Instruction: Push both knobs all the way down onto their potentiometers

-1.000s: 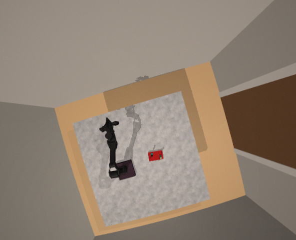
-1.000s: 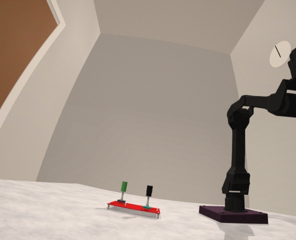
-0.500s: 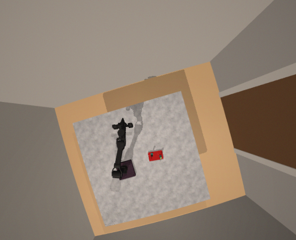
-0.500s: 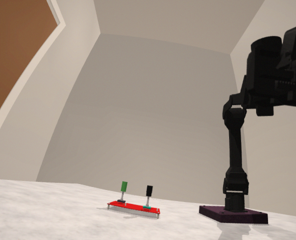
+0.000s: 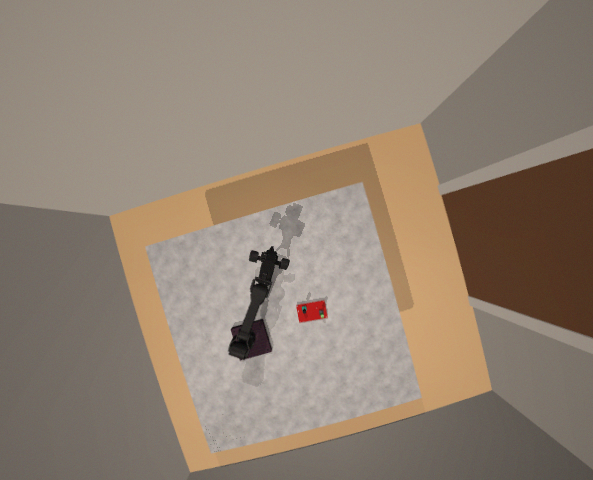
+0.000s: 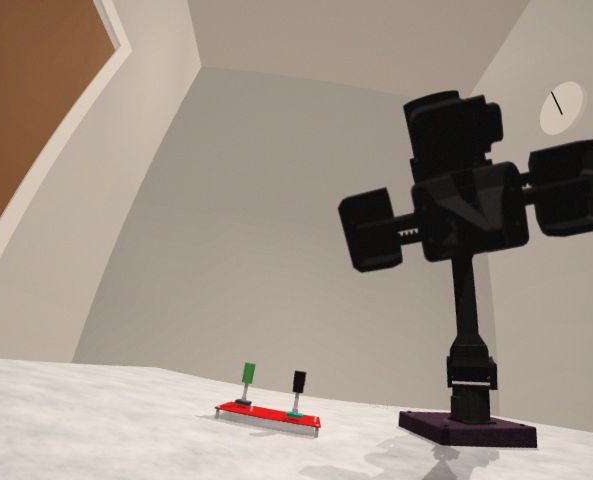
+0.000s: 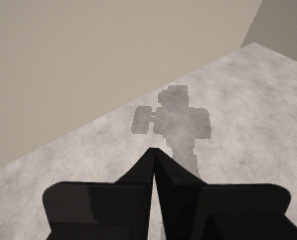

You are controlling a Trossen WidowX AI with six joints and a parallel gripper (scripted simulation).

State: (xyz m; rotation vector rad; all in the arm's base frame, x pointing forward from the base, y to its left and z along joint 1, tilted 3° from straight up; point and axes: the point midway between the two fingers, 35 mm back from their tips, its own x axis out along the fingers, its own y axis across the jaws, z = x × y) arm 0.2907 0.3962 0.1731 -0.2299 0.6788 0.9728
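The black knob is 38 cm to the right of my gripper tip, 9 cm below it and 3 cm ahead of it. Also, from my gripper tip: green knob (43 cm to the right, 11 cm ahead, 8 cm below).
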